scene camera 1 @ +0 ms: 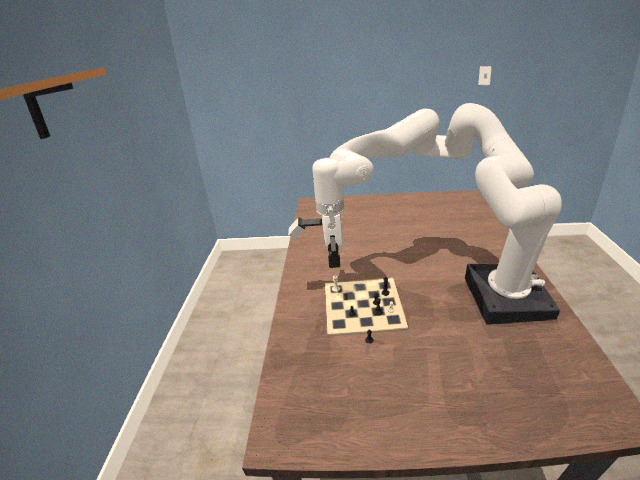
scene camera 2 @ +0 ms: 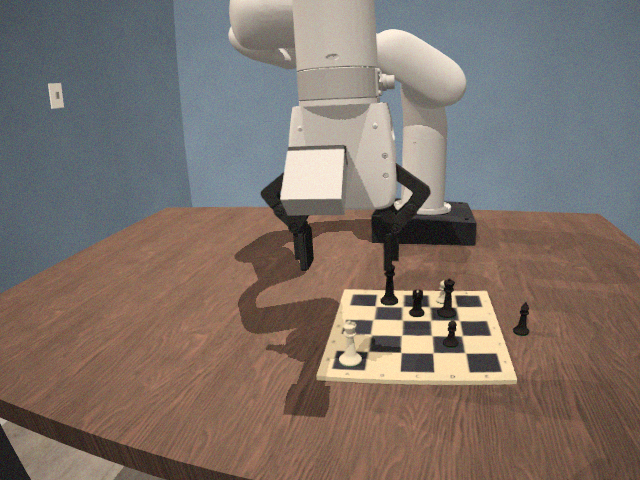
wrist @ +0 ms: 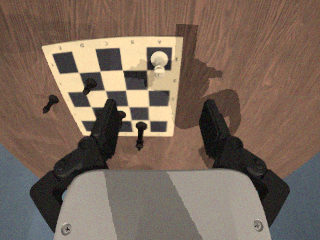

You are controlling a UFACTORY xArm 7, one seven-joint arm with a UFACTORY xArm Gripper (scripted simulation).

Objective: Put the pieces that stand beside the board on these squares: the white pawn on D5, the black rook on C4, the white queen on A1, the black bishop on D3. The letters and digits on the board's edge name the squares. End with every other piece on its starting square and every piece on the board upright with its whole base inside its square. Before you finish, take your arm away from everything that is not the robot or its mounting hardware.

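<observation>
Chessboard point(scene camera 2: 396, 348), point(scene camera 1: 360, 294), point(wrist: 121, 66): visible. Gripper point(scene camera 2: 347, 266), point(scene camera 1: 334, 258): visible too.
</observation>
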